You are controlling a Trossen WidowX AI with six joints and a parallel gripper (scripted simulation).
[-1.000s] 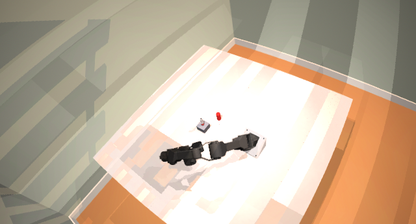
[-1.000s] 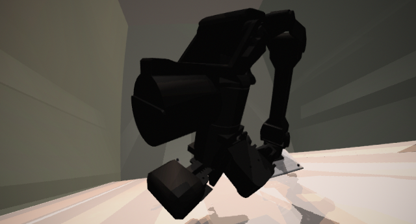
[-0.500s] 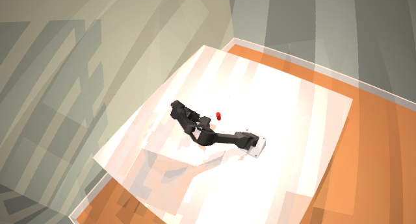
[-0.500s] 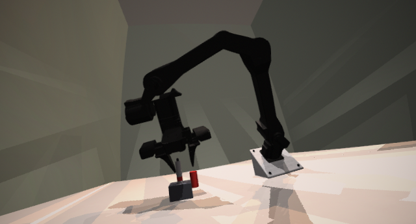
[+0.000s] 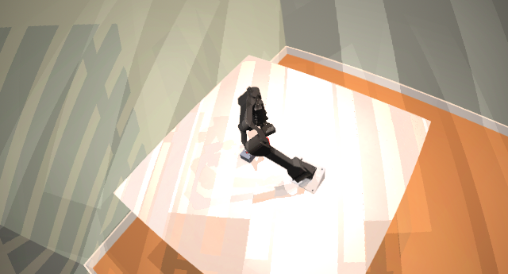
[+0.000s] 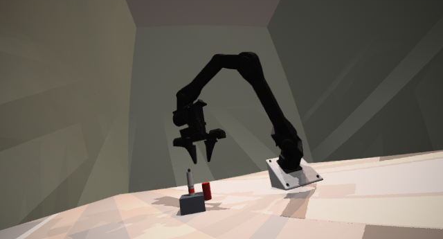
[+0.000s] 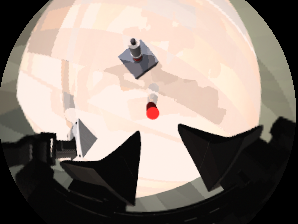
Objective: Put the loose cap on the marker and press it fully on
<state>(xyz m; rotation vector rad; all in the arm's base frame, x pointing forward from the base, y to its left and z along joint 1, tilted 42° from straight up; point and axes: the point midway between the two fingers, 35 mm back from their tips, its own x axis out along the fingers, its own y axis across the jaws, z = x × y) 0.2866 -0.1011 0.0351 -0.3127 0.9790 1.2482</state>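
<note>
Right now the red cap is 90 mm below my gripper tip. From my gripper tip the other things lie so: dark grey holder block (40 mm ahead, 110 mm to the left, 100 mm below).
</note>
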